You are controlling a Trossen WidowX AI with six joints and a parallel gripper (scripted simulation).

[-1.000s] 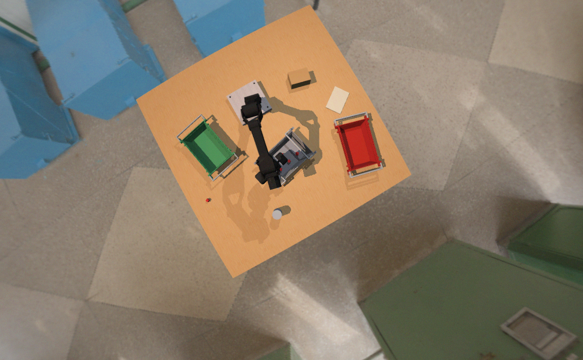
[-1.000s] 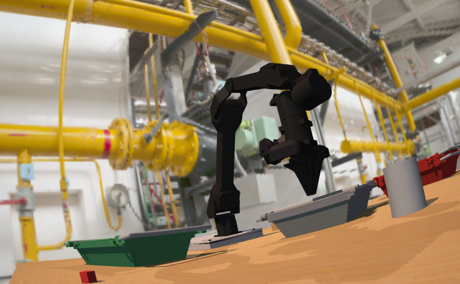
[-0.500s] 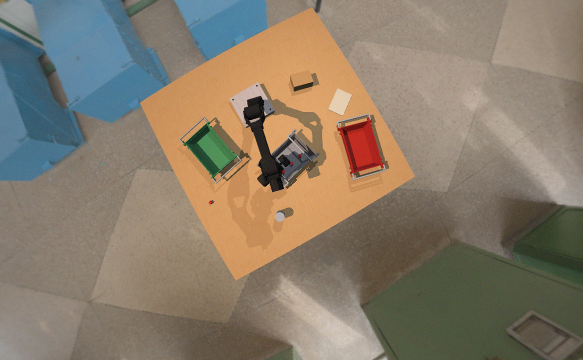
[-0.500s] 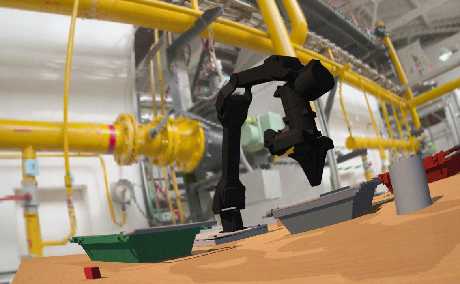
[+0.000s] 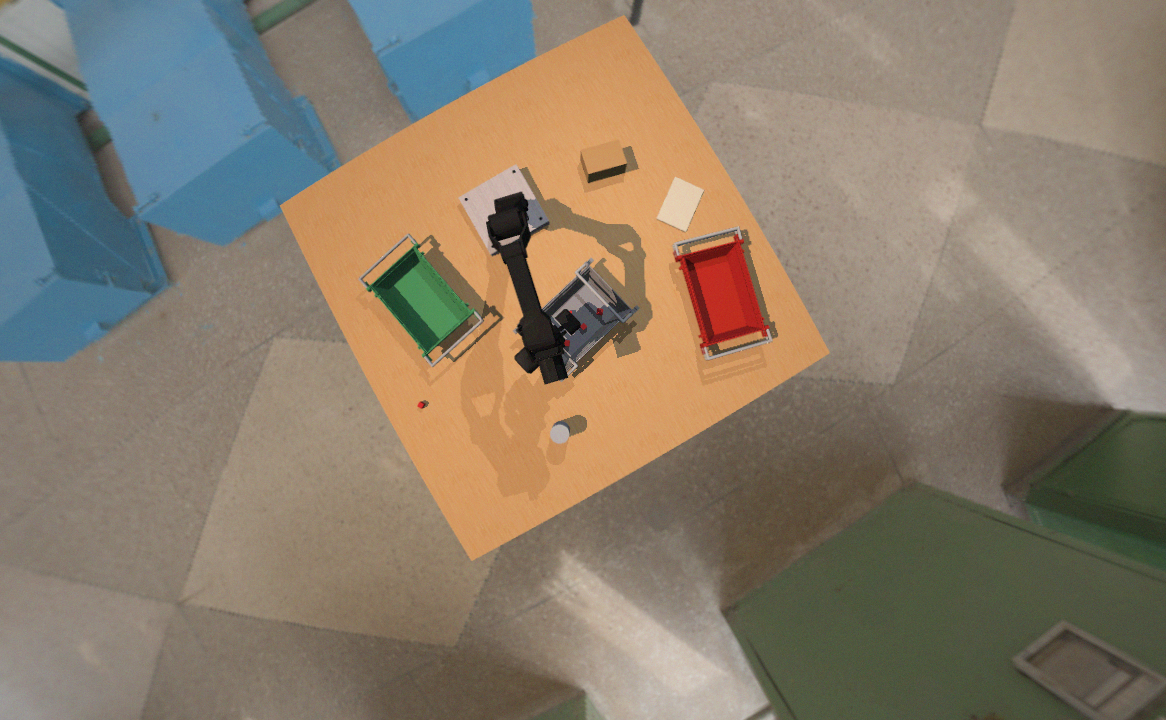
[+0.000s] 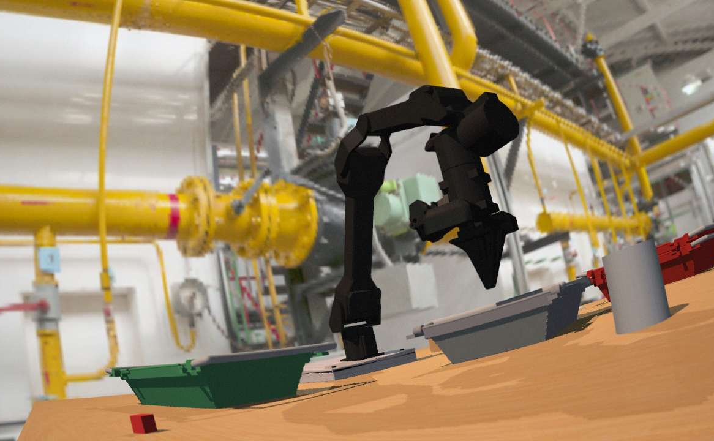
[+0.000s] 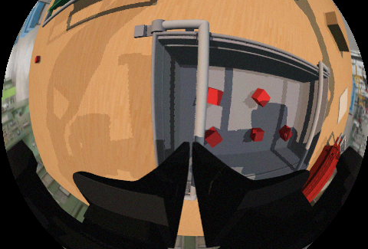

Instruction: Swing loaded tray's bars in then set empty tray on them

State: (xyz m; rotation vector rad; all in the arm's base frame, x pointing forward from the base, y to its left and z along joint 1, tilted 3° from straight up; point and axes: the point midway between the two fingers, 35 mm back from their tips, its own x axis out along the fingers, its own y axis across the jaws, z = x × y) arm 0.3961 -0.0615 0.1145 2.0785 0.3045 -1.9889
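Right now my gripper tip is 290 mm to the left of the green tray, 280 mm past it and 40 mm above it. The rest, counted from my gripper tip: cardboard box: 440 mm behind, 370 mm to the left, 60 mm below; then red block: 440 mm to the right, 80 mm below; then grey cylinder: 240 mm ahead, 90 mm to the right, 50 mm below.
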